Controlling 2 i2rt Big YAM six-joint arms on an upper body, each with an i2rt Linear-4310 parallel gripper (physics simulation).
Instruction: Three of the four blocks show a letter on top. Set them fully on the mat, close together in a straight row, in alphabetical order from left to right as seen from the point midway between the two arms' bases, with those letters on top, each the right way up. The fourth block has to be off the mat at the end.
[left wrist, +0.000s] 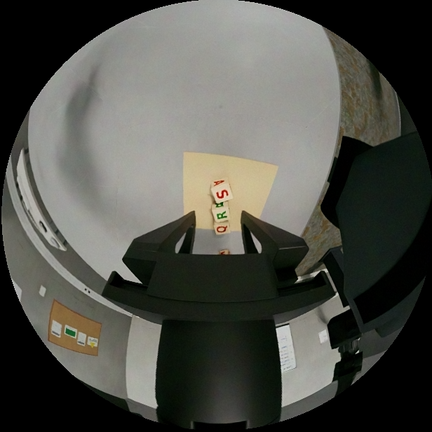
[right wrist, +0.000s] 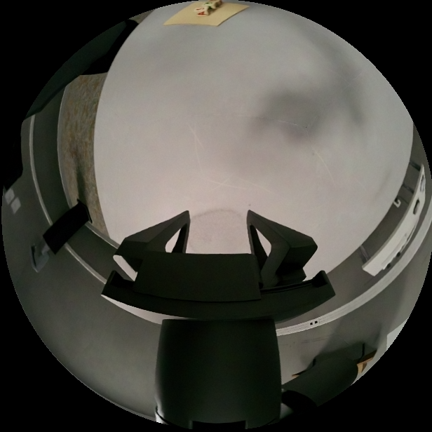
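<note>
The yellow mat (left wrist: 252, 175) (right wrist: 185, 19) bears a block with a red S (left wrist: 222, 193), which looks tilted. A red A (left wrist: 218, 182) (right wrist: 201, 13) shows on a face just beyond the S. Beside it is a block with a green R (left wrist: 221, 215). A smaller green letter shows between S and R. A red Q (left wrist: 221, 229) shows beside the R, at the mat's edge; whether it is fully on the mat is unclear. Another block (left wrist: 224, 252) shows partly, off the mat. My left gripper (left wrist: 217, 215) is open above the row. My right gripper (right wrist: 217, 214) is open, away from the mat.
The grey table (left wrist: 150, 100) (right wrist: 240, 125) surrounds the mat. The other arm (left wrist: 385, 200) shows at the right of the left wrist view. A white rail-like fixture (left wrist: 36, 200) (right wrist: 397, 240) stands past the table's edge. The table's curved edge borders a brown patterned floor.
</note>
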